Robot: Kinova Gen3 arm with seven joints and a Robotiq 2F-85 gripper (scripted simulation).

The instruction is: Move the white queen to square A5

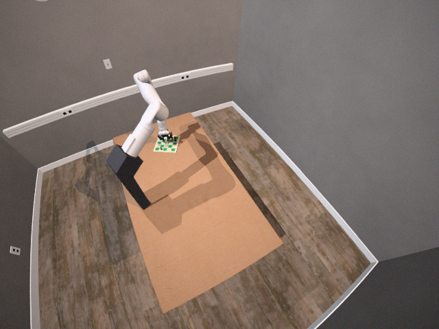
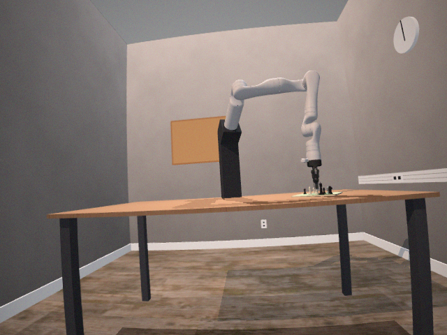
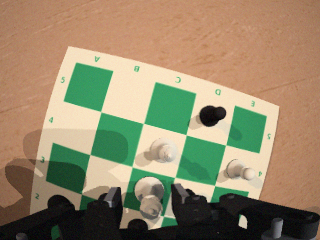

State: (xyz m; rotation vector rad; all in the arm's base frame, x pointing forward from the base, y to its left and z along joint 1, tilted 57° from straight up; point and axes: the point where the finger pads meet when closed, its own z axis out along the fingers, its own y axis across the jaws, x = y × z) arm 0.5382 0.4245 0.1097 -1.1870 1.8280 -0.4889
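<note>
The white queen is 20 mm below my hand. From my hand the other things lie so: cream chessboard 40 mm below.
</note>
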